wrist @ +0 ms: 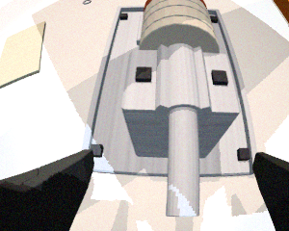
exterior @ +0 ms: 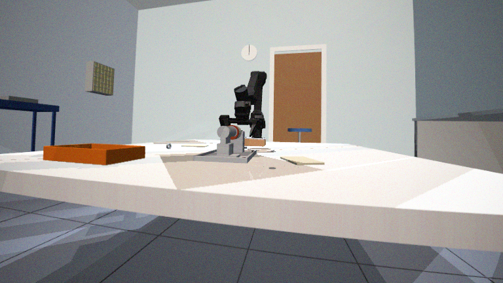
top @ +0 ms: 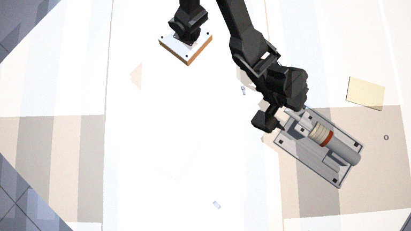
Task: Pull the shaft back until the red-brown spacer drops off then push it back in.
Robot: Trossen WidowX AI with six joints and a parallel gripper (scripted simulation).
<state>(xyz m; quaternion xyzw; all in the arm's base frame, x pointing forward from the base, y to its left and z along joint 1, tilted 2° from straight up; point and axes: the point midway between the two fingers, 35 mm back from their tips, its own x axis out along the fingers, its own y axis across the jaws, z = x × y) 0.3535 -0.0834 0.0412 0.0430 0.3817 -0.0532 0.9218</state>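
Now: gripper tip 50 mm short of the grey shaft, 10 mm to the left of it and 20 mm below it. Round my gripper tip: orange tray: 230 mm ahead, 370 mm to the right, 60 mm below; red-brown spacer: 100 mm ahead, 20 mm to the right, 10 mm above.
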